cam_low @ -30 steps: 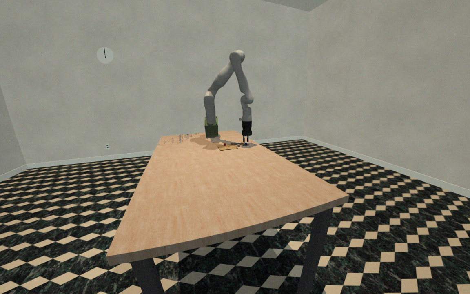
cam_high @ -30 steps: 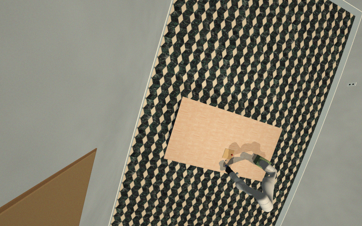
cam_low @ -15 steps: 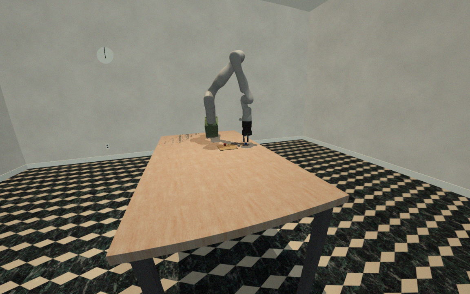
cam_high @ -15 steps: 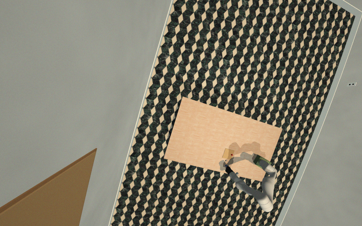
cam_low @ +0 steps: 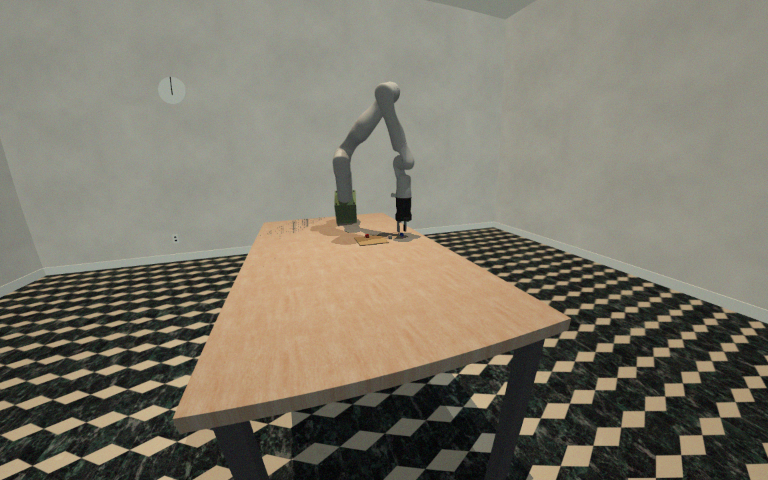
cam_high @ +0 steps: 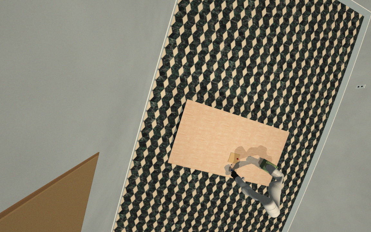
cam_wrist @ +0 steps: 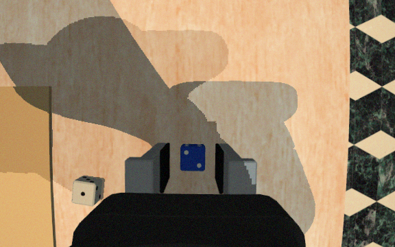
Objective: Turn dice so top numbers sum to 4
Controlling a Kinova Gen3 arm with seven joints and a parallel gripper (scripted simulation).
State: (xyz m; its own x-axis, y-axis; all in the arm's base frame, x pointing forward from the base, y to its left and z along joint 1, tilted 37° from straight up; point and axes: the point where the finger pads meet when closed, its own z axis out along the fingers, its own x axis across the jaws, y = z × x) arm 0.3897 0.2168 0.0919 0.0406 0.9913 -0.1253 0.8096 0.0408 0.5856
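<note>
My gripper is now 30 mm above the blue die. Also, from my hand: tan mat: 170 mm to the right, 40 mm below, 10 mm ahead; red die: 180 mm to the right, 30 mm below, 30 mm behind; white die: 70 mm to the right, 30 mm below, 20 mm ahead.
</note>
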